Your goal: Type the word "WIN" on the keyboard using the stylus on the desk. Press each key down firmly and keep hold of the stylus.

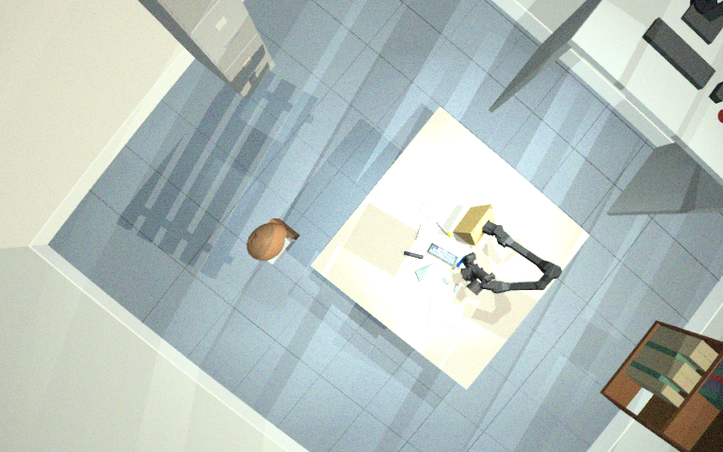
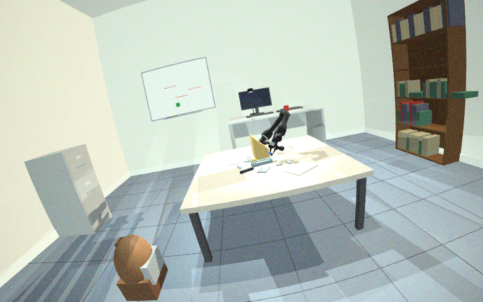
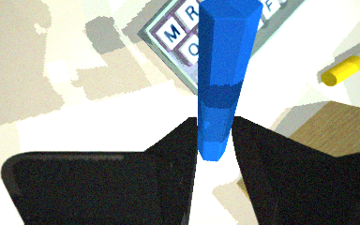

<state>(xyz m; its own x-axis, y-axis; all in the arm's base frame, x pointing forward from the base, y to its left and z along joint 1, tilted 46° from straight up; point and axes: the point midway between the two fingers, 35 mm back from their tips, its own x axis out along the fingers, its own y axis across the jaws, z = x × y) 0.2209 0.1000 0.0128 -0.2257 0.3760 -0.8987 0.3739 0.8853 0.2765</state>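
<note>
Now: the blue stylus 10 mm below my gripper tip and 10 mm behind it. Round my gripper tip: W key: 60 mm to the right, 40 mm below, 40 mm ahead; small block: 160 mm ahead, 50 mm below, 40 mm to the left; yellow-tipped marker: 180 mm to the right, 70 mm behind, 50 mm below.
</note>
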